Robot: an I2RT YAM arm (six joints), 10 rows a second.
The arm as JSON. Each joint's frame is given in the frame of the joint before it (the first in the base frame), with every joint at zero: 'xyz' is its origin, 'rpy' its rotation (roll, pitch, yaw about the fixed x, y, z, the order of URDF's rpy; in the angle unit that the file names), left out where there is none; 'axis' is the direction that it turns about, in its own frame. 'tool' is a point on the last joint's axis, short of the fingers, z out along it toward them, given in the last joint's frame.
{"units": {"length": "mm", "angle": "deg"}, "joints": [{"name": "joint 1", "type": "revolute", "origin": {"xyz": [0.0, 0.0, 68.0]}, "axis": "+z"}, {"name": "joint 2", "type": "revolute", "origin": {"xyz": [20.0, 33.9, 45.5]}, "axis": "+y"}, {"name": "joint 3", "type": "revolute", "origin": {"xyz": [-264.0, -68.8, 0.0]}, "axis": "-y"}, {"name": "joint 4", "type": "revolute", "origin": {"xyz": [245.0, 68.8, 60.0]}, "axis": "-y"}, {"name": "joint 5", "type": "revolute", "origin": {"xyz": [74.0, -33.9, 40.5]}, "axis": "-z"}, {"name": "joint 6", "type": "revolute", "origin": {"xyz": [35.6, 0.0, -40.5]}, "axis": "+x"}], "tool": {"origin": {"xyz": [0.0, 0.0, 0.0], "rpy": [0.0, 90.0, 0.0]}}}
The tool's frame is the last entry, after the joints.
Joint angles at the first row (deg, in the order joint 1, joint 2, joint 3, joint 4, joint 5, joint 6):
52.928, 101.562, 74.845, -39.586, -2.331, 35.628
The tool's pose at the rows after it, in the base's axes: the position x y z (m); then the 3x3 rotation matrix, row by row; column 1 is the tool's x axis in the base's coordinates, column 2 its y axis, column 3 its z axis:
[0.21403 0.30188 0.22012], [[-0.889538 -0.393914 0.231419], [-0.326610 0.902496 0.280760], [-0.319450 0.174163 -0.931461]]
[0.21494 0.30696 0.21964], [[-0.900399 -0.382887 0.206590], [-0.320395 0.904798 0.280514], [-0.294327 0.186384 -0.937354]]
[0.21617 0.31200 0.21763], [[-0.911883 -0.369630 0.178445], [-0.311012 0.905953 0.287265], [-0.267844 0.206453 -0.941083]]
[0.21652 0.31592 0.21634], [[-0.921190 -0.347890 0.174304], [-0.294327 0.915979 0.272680], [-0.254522 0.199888 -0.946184]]
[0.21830 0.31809 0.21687], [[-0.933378 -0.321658 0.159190], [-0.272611 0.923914 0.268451], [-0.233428 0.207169 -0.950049]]
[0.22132 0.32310 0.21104], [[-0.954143 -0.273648 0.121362], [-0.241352 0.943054 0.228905], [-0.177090 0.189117 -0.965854]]
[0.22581 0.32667 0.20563], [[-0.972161 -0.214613 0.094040], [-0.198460 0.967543 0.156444], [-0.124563 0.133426 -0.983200]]
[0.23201 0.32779 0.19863], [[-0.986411 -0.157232 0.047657], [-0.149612 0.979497 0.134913], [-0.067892 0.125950 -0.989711]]
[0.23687 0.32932 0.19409], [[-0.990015 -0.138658 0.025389], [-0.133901 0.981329 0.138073], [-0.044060 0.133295 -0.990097]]
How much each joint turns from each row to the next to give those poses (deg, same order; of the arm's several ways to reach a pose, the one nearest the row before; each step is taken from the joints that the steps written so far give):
1.887, 2.154, 4.201, -4.463, 3.899, -3.012
0.231, 1.336, 1.723, -1.285, -1.074, 1.056
0.144, 1.348, 1.368, -0.662, -1.495, 1.165
0.328, 1.102, 1.273, -1.040, 0.388, 1.515
-0.092, 0.850, 1.352, -1.227, -0.605, 1.526
0.007, 2.706, 2.734, -3.255, -0.497, 2.593
-0.148, 3.149, 3.621, -4.896, 1.039, 2.854
-0.777, 2.314, 1.930, -2.201, -1.589, 2.469
-0.539, 1.349, 0.985, -0.260, -1.214, 0.524

